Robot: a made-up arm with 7 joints. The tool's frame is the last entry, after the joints. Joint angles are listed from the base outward. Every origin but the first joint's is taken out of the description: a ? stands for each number. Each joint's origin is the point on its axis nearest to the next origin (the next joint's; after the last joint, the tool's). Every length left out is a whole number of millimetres.
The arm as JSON. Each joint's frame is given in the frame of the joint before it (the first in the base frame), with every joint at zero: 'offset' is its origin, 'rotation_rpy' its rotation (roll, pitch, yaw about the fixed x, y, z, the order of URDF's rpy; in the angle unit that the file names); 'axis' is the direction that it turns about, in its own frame. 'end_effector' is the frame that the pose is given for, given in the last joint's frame.
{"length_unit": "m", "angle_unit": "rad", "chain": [
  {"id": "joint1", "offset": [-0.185, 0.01, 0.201], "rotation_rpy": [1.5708, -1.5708, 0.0], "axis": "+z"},
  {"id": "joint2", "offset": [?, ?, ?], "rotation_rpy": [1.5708, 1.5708, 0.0], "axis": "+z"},
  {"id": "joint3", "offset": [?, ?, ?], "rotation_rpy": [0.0, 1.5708, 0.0], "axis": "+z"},
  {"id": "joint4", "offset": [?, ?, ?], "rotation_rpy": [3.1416, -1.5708, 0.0], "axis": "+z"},
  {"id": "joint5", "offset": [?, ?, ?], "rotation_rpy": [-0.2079, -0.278, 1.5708], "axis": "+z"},
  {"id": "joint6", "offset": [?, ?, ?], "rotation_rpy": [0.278, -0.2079, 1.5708], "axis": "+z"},
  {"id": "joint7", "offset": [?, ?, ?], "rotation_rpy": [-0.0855, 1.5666, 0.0], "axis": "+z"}
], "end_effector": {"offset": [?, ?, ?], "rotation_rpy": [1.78, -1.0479, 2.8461]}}
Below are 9 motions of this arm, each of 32 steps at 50 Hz.
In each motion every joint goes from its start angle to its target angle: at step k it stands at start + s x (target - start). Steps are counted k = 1, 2, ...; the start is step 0. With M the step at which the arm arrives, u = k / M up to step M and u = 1 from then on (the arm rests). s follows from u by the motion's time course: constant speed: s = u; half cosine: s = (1 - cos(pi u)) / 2; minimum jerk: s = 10 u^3 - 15 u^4 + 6 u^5.
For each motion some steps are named. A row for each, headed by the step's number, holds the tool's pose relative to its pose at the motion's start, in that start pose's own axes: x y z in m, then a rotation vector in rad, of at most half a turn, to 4 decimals.
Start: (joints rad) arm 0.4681 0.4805 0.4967 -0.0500 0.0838 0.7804 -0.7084
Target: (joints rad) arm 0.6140 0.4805 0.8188 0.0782 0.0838 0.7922 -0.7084
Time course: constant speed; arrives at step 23
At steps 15, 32:
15: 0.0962 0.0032 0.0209 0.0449 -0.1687 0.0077
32: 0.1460 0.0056 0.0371 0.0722 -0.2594 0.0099

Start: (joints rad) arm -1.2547 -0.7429 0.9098 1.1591 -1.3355 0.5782 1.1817
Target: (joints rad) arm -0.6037 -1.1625 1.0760 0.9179 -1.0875 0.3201 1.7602
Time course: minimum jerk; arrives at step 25
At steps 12, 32:
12: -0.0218 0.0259 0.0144 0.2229 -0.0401 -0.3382
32: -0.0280 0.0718 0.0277 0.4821 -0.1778 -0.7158

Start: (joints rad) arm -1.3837 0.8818 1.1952 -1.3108 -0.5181 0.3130 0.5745
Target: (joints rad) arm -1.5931 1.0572 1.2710 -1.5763 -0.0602 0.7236 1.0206
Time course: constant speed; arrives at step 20
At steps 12, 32:
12: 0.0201 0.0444 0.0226 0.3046 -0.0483 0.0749
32: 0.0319 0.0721 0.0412 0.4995 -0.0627 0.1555

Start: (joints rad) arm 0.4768 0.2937 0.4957 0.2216 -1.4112 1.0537 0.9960
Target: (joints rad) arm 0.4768 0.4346 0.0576 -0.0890 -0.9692 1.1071 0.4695
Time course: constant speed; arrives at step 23
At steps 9, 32:
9: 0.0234 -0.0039 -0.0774 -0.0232 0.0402 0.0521
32: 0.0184 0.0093 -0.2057 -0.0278 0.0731 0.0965

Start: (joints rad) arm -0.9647 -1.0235 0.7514 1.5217 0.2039 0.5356 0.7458
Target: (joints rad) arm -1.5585 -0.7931 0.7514 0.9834 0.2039 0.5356 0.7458
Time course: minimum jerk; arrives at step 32
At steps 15, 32:
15: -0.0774 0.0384 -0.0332 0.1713 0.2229 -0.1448
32: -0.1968 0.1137 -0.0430 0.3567 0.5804 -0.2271

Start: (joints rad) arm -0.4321 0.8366 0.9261 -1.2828 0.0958 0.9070 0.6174
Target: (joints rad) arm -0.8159 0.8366 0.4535 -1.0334 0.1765 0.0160 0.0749
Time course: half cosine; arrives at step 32
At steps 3, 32:
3: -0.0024 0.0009 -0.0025 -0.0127 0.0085 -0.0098
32: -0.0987 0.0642 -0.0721 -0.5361 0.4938 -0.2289

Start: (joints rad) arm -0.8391 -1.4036 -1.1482 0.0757 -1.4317 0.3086 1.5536
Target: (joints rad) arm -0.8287 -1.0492 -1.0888 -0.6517 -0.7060 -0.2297 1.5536
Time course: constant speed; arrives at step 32
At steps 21, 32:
21: -0.0784 -0.0237 -0.0418 -0.0296 0.1018 -0.5059
32: -0.1150 -0.0329 -0.0700 -0.0264 0.1891 -0.7756

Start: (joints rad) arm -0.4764 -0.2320 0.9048 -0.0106 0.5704 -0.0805 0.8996
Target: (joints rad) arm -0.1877 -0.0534 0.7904 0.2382 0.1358 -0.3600 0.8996
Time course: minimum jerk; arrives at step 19
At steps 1, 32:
1: -0.0001 -0.0001 0.0001 0.0001 0.0004 -0.0008
32: -0.0916 -0.0847 0.0518 0.1023 0.3871 -0.5176

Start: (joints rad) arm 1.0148 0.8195 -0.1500 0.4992 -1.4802 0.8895 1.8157
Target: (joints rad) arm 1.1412 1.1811 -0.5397 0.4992 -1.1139 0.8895 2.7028
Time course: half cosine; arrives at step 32
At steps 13, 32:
13: 0.0018 -0.0066 -0.0163 0.4035 0.2555 -0.1045
32: -0.0152 -0.0296 -0.0348 1.1855 0.5899 -0.2811

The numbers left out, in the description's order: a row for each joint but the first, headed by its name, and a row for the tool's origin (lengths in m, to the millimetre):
joint2: 0.024 -0.307 0.0
joint3: 0.16 -0.066 0.0
joint4: 0.285 0.039 0.0
joint5: -0.088 -0.137 0.0
joint6: 0.137 0.096 0.0
joint7: -0.015 -0.142 0.0
tool: 0.001 -0.053 0.0

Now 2 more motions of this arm.
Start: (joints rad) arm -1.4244 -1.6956 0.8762 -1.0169 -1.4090 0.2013 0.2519
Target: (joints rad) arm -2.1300 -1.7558 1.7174 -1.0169 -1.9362 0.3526 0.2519
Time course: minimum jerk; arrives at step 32
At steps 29, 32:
29: -0.0819 0.1432 -0.2840 0.4199 0.0452 -0.7890
32: -0.0815 0.1461 -0.2858 0.4249 0.0472 -0.7923

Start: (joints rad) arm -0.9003 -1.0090 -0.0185 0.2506 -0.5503 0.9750 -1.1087
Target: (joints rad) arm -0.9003 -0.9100 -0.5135 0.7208 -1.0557 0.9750 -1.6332
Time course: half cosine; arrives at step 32
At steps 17, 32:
17: -0.1048 -0.0506 0.0215 -0.2752 0.1242 0.0857
32: -0.1919 -0.0958 0.0697 -0.4863 0.2329 0.2264

